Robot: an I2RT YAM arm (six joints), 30 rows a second.
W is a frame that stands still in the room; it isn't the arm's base.
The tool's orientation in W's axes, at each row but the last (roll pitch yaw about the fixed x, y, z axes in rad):
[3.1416 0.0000 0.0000]
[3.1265 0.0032 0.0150]
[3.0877 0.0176 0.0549]
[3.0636 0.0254 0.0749]
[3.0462 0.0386 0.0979]
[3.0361 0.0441 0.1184]
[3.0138 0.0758 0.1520]
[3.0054 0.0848 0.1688]
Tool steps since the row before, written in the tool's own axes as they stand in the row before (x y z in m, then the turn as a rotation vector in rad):
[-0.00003 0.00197 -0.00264 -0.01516 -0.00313 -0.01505]
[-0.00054 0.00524 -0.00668 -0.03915 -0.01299 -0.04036]
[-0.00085 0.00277 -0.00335 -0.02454 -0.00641 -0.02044]
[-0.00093 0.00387 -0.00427 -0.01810 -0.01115 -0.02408]
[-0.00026 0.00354 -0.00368 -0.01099 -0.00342 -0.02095]
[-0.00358 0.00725 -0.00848 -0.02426 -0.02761 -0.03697]
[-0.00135 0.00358 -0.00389 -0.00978 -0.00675 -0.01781]
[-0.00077 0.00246 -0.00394 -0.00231 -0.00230 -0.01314]
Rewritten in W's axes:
[-0.00003 -0.00197 0.00264 -0.01516 0.00313 0.01505]
[-0.00044 -0.00515 0.00676 -0.03922 0.01301 0.04028]
[-0.00065 -0.00262 0.00351 -0.02456 0.00616 0.02049]
[-0.00055 -0.00358 0.00458 -0.01843 0.01165 0.02359]
[0.00021 -0.00317 0.00401 -0.01067 0.00438 0.02094]
[-0.00240 -0.00665 0.00935 -0.02629 0.02844 0.03489]
[-0.00055 -0.00317 0.00440 -0.00974 0.00758 0.01750]
[-0.00008 -0.00194 0.00429 -0.00189 0.00380 0.01286]

